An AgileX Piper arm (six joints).
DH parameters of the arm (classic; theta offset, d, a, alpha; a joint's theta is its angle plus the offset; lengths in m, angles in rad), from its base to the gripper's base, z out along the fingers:
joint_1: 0 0.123 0 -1.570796
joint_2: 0.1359 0 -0.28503 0
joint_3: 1.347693 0 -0.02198 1.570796
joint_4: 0 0.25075 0 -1.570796
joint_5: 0 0 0 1.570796
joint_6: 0 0.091 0 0
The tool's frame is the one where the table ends.
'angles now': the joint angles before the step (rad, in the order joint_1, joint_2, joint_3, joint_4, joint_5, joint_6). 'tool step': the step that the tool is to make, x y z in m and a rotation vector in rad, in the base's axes. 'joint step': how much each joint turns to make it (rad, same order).
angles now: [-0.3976, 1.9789, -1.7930, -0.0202, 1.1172, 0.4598]
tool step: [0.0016, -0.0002, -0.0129, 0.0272, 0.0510, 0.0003]
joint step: [-0.0001, 0.0277, 0.0003, 0.0059, 0.0296, -0.0016]
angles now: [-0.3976, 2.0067, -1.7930, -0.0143, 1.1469, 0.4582]
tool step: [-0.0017, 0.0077, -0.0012, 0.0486, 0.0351, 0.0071]
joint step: [0.0087, -0.0002, 0.0001, 0.0324, 0.0511, -0.0025]
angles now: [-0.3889, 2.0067, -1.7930, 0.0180, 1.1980, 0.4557]
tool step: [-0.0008, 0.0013, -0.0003, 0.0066, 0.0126, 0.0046]
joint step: [0.0017, 0.0001, -0.0002, 0.0020, 0.0143, -0.0030]
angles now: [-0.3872, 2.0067, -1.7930, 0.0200, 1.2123, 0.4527]
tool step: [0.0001, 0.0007, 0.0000, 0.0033, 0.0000, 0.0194]
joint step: [0.0000, -0.0001, 0.0001, 0.0079, 0.0017, -0.0209]
